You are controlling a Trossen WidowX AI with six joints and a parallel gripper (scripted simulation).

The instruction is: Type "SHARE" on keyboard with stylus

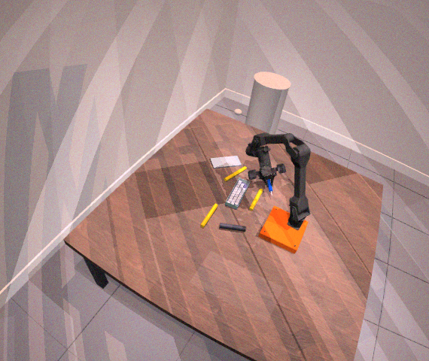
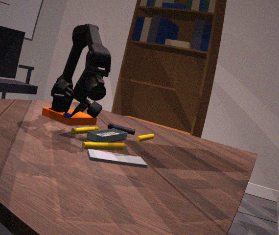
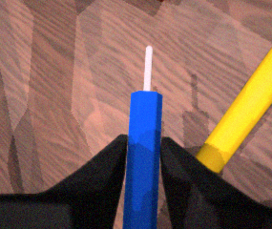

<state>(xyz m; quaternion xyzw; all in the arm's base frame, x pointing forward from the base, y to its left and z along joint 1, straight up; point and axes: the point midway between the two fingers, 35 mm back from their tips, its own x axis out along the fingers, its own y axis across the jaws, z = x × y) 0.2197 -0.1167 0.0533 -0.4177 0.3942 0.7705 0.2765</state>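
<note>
My gripper tip is 1 cm past the blue stylus and 1 cm to the right of it. The rest, counted from my gripper tip: dark cylinder 3 cm ahead, 30 cm to the left, 5 cm below; then yellow cylinder 20 cm ahead, 1 cm to the right, 5 cm below; then thin grey tip 3 cm behind, 4 cm to the left, 1 cm below.
</note>
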